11 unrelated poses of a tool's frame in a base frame.
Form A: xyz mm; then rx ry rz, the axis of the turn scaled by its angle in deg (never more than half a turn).
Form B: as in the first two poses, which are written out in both.
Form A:
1: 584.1 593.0 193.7 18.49 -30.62 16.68
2: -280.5 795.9 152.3 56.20 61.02 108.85
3: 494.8 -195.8 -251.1 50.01 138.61 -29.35
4: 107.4 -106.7 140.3 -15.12 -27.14 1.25
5: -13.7 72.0 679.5 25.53 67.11 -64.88
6: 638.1 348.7 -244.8 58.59 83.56 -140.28
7: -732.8 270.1 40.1 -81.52 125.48 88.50
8: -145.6 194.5 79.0 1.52 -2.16 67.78
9: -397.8 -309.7 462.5 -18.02 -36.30 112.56
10: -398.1 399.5 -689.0 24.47 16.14 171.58
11: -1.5 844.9 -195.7 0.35 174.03 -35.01
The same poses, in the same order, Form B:
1: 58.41 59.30 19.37 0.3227 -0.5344 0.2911
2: -28.05 79.59 15.23 0.9809 1.0650 1.8998
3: 49.48 -19.58 -25.11 0.8728 2.4192 -0.5123
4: 10.74 -10.67 14.03 -0.2639 -0.4737 0.0218
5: -1.37 7.20 67.95 0.4456 1.1713 -1.1324
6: 63.81 34.87 -24.48 1.0226 1.4584 -2.4483
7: -73.28 27.01 4.01 -1.4228 2.1900 1.5446
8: -14.56 19.45 7.90 0.0265 -0.0377 1.1830
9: -39.78 -30.97 46.25 -0.3145 -0.6336 1.9645
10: -39.81 39.95 -68.90 0.4271 0.2817 2.9946
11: -0.15 84.49 -19.57 0.0061 3.0374 -0.6110
